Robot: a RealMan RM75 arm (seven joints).
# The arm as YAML. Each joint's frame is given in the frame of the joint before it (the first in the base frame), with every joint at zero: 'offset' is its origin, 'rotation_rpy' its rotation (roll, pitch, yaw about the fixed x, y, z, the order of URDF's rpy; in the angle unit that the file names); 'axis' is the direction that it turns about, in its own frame. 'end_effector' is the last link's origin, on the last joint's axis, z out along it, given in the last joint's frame.
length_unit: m
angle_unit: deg
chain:
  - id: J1
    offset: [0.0, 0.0, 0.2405]
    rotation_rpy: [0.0, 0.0, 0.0]
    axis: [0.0, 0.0, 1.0]
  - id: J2
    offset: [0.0, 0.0, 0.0]
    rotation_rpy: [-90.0, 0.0, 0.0]
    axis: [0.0, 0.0, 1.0]
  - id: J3
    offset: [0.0, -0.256, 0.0]
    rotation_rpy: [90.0, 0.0, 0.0]
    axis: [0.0, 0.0, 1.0]
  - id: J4
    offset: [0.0, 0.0, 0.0]
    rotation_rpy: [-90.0, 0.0, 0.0]
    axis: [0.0, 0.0, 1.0]
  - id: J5
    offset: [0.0, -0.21, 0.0]
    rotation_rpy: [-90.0, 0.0, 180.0]
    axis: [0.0, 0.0, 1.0]
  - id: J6
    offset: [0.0, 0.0, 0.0]
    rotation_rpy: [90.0, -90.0, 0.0]
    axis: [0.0, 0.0, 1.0]
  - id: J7
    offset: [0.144, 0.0, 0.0]
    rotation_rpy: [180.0, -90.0, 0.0]
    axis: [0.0, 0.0, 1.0]
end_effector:
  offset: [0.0, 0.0, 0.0]
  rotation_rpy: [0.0, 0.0, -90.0]
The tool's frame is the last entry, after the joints.
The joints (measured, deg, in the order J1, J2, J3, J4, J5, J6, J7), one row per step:
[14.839, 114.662, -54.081, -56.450, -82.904, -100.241, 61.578]
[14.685, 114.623, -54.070, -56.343, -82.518, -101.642, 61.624]
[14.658, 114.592, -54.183, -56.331, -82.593, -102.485, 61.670]
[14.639, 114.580, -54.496, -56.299, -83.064, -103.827, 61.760]
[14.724, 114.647, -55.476, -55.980, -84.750, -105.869, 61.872]
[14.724, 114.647, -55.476, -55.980, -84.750, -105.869, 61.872]
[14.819, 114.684, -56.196, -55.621, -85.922, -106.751, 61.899]
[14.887, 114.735, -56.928, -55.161, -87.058, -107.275, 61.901]
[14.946, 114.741, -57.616, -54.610, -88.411, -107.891, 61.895]
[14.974, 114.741, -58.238, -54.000, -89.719, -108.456, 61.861]
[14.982, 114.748, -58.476, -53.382, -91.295, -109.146, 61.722]
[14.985, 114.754, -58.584, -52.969, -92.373, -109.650, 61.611]
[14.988, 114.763, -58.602, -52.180, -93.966, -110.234, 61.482]
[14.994, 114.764, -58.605, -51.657, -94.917, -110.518, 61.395]
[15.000, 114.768, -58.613, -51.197, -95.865, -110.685, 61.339]
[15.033, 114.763, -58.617, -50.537, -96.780, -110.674, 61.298]
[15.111, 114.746, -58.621, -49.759, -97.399, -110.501, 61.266]
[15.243, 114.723, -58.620, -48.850, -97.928, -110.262, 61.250]
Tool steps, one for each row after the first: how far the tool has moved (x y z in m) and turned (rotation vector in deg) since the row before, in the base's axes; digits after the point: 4 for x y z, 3 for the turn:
[-0.0009, -0.0037, 0.0004, -0.773, 0.650, 0.837]
[-0.0006, -0.0022, -0.0005, -0.712, 0.082, 0.581]
[-0.0007, -0.0037, -0.0021, -1.462, -0.142, 0.903]
[-0.0002, -0.0065, -0.0071, -3.317, -0.917, 1.292]
[0.0000, 0.0000, 0.0000, 0.000, 0.000, 0.000]
[0.0005, -0.0033, -0.0050, -2.022, -0.724, 0.496]
[0.0011, -0.0028, -0.0051, -1.812, -0.734, 0.178]
[0.0018, -0.0033, -0.0051, -1.980, -0.884, 0.116]
[0.0022, -0.0034, -0.0048, -1.882, -0.826, 0.010]
[0.0030, -0.0037, -0.0039, -1.724, -0.913, -0.053]
[0.0021, -0.0026, -0.0024, -1.151, -0.594, -0.023]
[0.0037, -0.0036, -0.0034, -1.582, -0.807, -0.354]
[0.0023, -0.0021, -0.0021, -0.918, -0.477, -0.277]
[0.0023, -0.0018, -0.0020, -0.830, -0.537, -0.313]
[0.0026, -0.0016, -0.0023, -0.787, -0.503, -0.543]
[0.0023, -0.0009, -0.0021, -0.570, -0.287, -0.646]
[0.0022, -0.0006, -0.0023, -0.544, -0.193, -0.729]

